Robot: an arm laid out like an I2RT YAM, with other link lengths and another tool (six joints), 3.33 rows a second.
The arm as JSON. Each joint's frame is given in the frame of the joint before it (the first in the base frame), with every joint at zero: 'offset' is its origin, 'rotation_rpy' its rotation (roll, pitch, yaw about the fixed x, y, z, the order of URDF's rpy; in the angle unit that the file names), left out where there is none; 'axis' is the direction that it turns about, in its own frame. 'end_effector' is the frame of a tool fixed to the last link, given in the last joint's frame.
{
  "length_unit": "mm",
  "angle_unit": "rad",
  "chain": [
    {
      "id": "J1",
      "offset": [
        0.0,
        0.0,
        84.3
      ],
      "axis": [
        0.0,
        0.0,
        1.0
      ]
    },
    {
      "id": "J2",
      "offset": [
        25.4,
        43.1,
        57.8
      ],
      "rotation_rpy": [
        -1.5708,
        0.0,
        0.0
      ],
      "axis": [
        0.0,
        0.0,
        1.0
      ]
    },
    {
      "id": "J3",
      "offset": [
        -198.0,
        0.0,
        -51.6
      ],
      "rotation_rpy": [
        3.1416,
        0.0,
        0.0
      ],
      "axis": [
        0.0,
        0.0,
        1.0
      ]
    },
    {
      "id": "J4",
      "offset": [
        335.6,
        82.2,
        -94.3
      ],
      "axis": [
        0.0,
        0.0,
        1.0
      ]
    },
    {
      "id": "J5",
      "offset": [
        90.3,
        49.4,
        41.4
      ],
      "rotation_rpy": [
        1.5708,
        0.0,
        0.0
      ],
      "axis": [
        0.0,
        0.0,
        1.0
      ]
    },
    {
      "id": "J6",
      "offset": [
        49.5,
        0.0,
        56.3
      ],
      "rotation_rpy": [
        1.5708,
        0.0,
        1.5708
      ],
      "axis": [
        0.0,
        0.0,
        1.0
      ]
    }
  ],
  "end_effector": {
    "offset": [
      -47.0,
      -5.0,
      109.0
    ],
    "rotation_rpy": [
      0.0,
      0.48,
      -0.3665
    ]
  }
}
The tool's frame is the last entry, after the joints.
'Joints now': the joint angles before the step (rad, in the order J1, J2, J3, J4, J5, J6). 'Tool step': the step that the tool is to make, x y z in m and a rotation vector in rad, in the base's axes. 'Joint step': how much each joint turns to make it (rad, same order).
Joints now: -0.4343, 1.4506, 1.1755, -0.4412, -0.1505, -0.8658
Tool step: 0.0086, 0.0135, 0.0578, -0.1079, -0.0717, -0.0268
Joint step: 0.0668, -0.0713, 0.0596, -0.0225, 0.1176, 0.0012
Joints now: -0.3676, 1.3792, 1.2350, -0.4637, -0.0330, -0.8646
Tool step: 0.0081, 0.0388, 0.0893, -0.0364, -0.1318, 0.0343
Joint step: 0.0874, -0.0464, 0.1443, -0.0537, 0.0416, 0.0335
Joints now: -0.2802, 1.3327, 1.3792, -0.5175, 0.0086, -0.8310
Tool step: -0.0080, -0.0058, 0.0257, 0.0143, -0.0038, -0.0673
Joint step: -0.0016, 0.0023, 0.0797, -0.0792, 0.0518, 0.0430
